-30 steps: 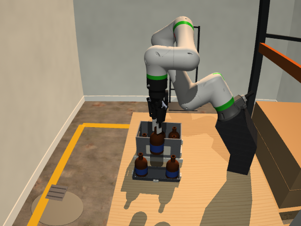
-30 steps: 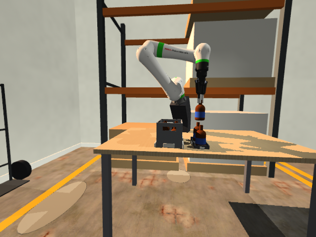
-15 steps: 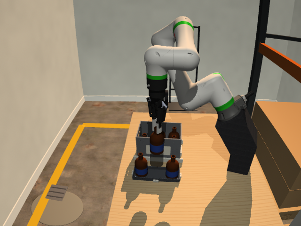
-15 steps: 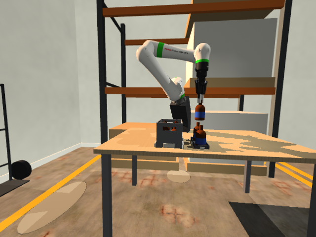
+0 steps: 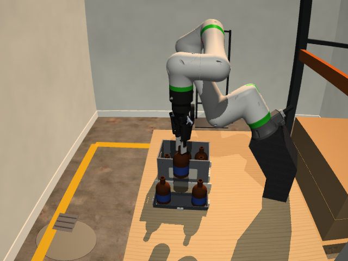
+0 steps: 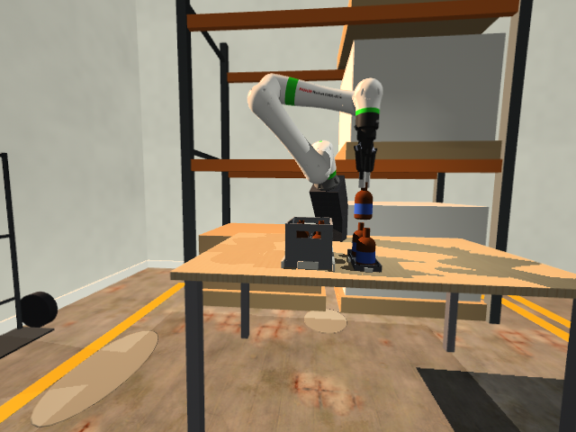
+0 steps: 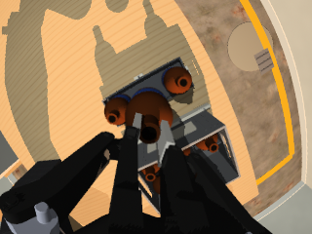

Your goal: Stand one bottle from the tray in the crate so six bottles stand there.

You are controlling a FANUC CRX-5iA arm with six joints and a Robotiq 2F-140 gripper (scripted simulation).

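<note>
My hand is 90 mm above the glass bottle. Also, from my hand: tray: 340 mm below; grey crate: 270 mm below, 220 mm to the right, 50 mm behind.
</note>
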